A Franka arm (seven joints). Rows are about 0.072 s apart.
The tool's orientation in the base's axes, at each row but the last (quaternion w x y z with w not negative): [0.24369, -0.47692, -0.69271, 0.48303]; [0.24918, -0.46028, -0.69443, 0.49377]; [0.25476, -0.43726, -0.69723, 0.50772]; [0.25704, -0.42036, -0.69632, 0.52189]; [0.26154, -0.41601, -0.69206, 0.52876]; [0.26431, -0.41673, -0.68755, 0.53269]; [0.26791, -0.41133, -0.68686, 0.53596]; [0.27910, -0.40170, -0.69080, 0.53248]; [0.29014, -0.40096, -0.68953, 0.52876]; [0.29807, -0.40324, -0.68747, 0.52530]
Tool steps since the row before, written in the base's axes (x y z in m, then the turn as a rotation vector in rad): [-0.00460, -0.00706, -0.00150, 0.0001, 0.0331, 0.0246]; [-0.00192, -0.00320, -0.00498, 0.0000, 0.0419, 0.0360]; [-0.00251, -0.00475, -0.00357, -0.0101, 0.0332, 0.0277]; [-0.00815, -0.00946, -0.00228, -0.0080, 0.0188, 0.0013]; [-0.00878, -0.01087, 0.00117, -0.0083, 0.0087, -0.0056]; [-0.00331, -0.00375, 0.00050, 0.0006, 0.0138, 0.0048]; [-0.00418, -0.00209, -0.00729, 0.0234, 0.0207, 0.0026]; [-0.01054, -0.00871, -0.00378, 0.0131, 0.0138, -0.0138]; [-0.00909, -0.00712, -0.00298, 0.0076, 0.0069, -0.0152]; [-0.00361, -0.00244, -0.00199, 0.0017, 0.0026, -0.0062]
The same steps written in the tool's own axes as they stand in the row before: [-0.00418, -0.00116, 0.00738, 0.0266, -0.0195, -0.0247]; [-0.00142, 0.00352, 0.00493, 0.0332, -0.0292, -0.0331]; [-0.00258, 0.00196, 0.00558, 0.0313, -0.0259, -0.0179]; [-0.00370, -0.00140, 0.01206, 0.0201, -0.0018, -0.0036]; [-0.00482, -0.00477, 0.01228, 0.0121, 0.0037, 0.0039]; [-0.00155, -0.00176, 0.00445, 0.0111, -0.0032, -0.0090]; [0.00092, 0.00563, 0.00651, 0.0053, 0.0058, -0.0303]; [-0.00177, -0.00005, 0.01408, 0.0055, 0.0181, -0.0139]; [-0.00141, -0.00022, 0.01184, 0.0024, 0.0173, -0.0055]; [-0.00029, 0.00074, 0.00472, 0.0015, 0.0067, -0.0010]
